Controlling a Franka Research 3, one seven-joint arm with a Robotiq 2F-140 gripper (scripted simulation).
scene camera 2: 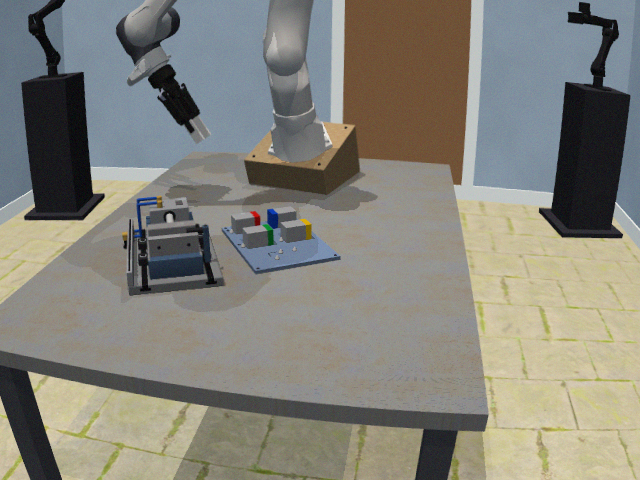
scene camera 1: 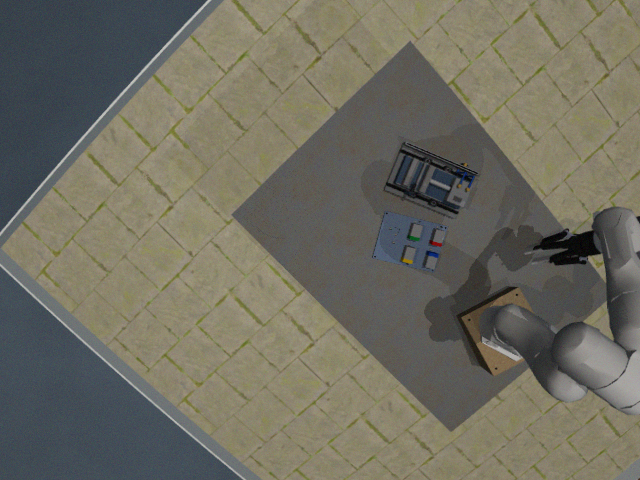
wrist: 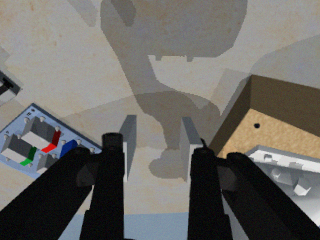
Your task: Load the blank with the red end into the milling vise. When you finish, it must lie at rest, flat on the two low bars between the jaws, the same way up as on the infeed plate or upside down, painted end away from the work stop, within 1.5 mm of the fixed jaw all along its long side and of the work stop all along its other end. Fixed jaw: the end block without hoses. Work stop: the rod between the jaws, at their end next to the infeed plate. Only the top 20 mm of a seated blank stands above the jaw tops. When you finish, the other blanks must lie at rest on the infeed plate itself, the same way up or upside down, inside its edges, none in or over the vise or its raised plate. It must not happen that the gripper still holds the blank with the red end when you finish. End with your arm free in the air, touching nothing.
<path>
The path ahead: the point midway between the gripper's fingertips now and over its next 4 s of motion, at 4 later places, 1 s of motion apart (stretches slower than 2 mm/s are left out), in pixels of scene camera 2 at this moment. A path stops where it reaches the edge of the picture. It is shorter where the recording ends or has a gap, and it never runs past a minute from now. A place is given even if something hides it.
My gripper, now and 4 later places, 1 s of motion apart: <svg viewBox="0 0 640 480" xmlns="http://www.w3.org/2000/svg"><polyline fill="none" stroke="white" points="204,139 205,129 213,125 219,119 235,114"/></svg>
</path>
